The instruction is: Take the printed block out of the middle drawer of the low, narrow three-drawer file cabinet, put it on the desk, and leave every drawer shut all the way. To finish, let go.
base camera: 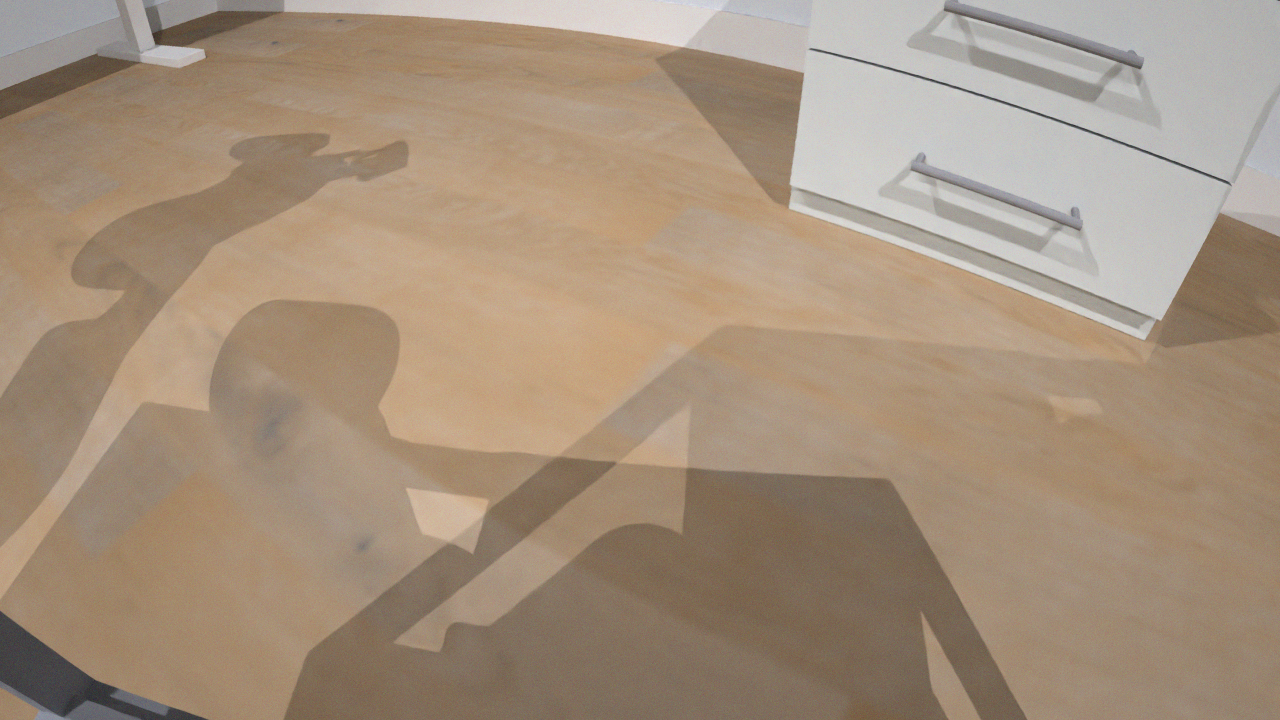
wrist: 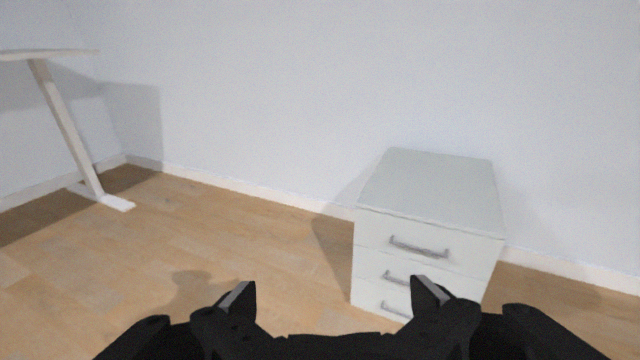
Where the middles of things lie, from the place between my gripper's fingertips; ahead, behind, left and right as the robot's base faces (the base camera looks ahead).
The grey drawer (base camera: 1191,88) lies 760 mm ahead of my hand, 610 mm below it and 390 mm to the right of it.
